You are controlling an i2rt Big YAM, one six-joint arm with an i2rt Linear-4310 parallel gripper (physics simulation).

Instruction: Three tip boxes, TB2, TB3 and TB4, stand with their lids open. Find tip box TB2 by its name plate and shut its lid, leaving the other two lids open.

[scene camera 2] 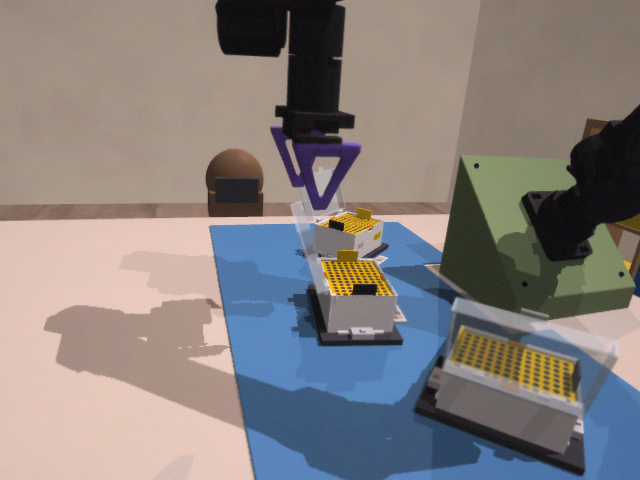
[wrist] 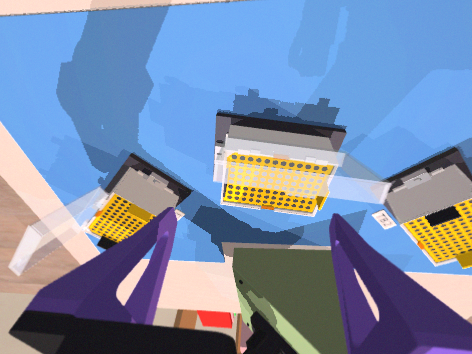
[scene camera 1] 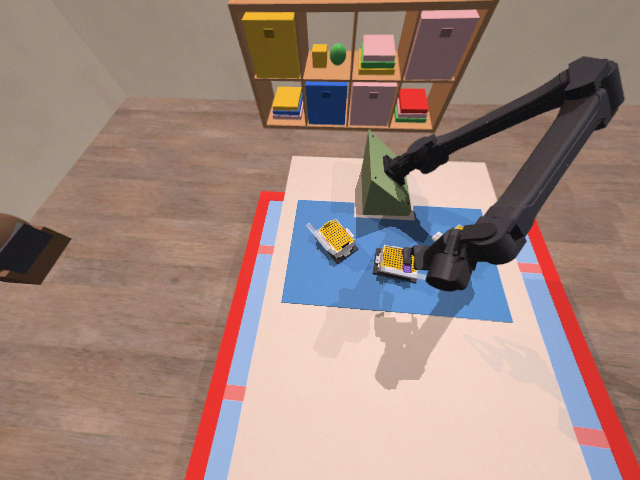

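Seen in the pictures: gripper, fingertip midpoint: (scene camera 2: 307,197) (wrist: 250,216) (scene camera 1: 420,270); arm's base at its link origin: (scene camera 2: 553,227) (wrist: 279,342) (scene camera 1: 392,171).
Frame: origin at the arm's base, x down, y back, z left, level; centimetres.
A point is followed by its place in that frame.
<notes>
The box whose name plate (wrist: 384,220) {x 11.4, y -22.3, z -16.7 cm} appears to read TB2 is at the right of the wrist view, at the left in scene camera 1 and farthest in scene camera 2. This TB2 box (wrist: 436,215) {x 5.2, y -30.7, z -18.0 cm} (scene camera 1: 336,236) {x 5.9, y -27.0, z -21.8 cm} (scene camera 2: 347,238) has its clear lid (scene camera 1: 318,239) {x -2.6, y -32.7, z -27.9 cm} (scene camera 2: 333,198) {x 3.1, y -27.2, z -29.9 cm} up. The middle box (scene camera 1: 395,258) (scene camera 2: 360,310) {x 7.6, y -36.9, z 6.5 cm} (wrist: 277,182) {x -2.8, y -43.5, z 0.6 cm} also has its lid (scene camera 2: 303,232) {x -2.5, y -44.6, z 4.9 cm} (wrist: 360,187) {x -2.7, y -42.8, z -5.0 cm} up. The third box (scene camera 2: 511,408) {x 7.9, y -30.3, z 26.0 cm} (wrist: 120,220) is open too; the arm largely hides it in scene camera 1. Their plates are unreadable. My gripper (scene camera 2: 309,195) {x -5.9, y -43.5, z 2.4 cm} (wrist: 250,216) {x -5.9, y -43.5, z 2.4 cm} is open and empty, above the middle box.
A green wedge block (scene camera 1: 382,193) {x -2.5, y -13.1, z -5.4 cm} (scene camera 2: 496,232) {x 0.4, y -12.1, z 0.3 cm} (wrist: 285,280) {x 5.6, y -13.1, z -1.2 cm} stands behind the boxes, with a black arm part fixed to it. The boxes stand on a blue mat (scene camera 1: 330,289) {x 11.6, y -45.7, z -23.5 cm} (scene camera 2: 279,413) {x 11.6, y -49.9, z 17.2 cm} (wrist: 190,50) {x 11.6, y -49.1, z 9.0 cm}. A wooden shelf unit (scene camera 1: 351,128) stands beyond the table.
</notes>
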